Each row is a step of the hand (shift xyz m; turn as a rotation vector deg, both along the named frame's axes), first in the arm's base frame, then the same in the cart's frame.
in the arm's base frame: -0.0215 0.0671 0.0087 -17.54 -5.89 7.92
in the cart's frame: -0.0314 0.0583 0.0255 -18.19 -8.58 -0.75
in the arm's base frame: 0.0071 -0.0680 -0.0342 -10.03 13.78 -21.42
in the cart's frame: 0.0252 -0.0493 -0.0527 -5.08 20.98 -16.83
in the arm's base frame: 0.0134 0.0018 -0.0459 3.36 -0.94 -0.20
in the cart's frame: 0.0257 0.0196 -0.0353 3.37 -0.77 0.54
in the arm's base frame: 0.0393 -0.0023 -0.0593 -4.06 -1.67 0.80
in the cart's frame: 0.0547 0.0211 -0.0404 -3.87 -1.87 -1.19
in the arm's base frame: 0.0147 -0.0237 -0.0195 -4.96 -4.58 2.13
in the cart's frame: 0.0226 -0.0142 -0.0212 -4.75 -5.07 -1.38
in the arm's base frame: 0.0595 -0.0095 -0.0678 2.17 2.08 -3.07
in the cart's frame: 0.0772 0.0179 -0.0441 2.68 3.12 -1.24
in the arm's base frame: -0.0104 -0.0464 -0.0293 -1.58 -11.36 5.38
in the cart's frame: 0.0044 -0.0314 -0.0460 -1.62 -12.56 0.03
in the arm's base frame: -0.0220 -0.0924 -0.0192 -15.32 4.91 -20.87
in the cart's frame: -0.0037 -0.0778 -0.0577 -9.15 12.58 -21.27
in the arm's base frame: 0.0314 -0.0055 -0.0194 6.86 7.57 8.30
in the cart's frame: 0.0361 0.0026 -0.0091 3.17 3.77 12.21
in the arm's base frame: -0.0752 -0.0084 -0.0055 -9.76 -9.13 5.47
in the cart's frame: -0.0687 -0.0059 -0.0315 -9.69 -10.58 -1.64
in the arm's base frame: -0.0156 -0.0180 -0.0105 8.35 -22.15 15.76
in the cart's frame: -0.0095 -0.0126 -0.0207 6.17 -26.50 8.27
